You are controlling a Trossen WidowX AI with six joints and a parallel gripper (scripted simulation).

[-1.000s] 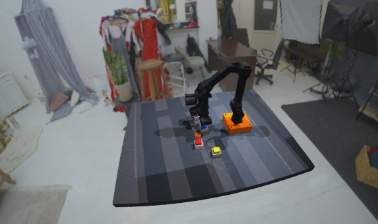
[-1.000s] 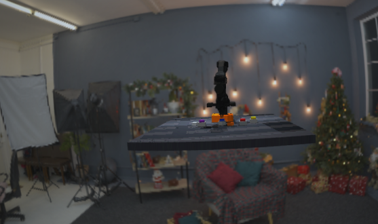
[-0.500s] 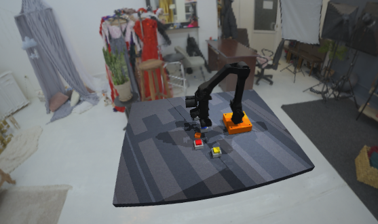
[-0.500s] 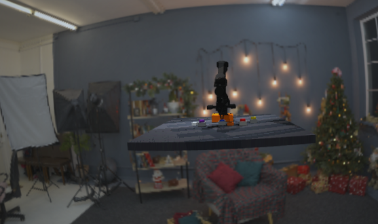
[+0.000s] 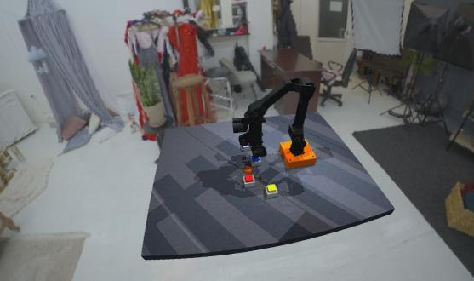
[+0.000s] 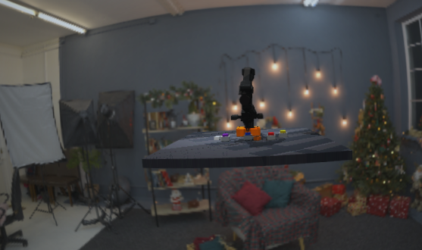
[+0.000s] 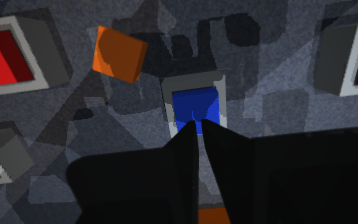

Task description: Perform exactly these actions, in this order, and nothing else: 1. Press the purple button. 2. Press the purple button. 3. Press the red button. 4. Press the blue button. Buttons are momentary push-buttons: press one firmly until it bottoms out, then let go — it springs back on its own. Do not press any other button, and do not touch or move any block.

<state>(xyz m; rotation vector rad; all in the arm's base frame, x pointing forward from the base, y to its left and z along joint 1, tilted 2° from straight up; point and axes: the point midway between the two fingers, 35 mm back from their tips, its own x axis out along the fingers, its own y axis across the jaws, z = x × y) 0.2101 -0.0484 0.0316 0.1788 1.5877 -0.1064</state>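
Right now the blue button is 1 cm below my gripper tip. Also, from my gripper tip: orange block 6 cm ahead, 4 cm to the left, 4 cm below; then red button 8 cm ahead, 12 cm to the left, 1 cm below; then purple button 13 cm to the right, 1 cm below.
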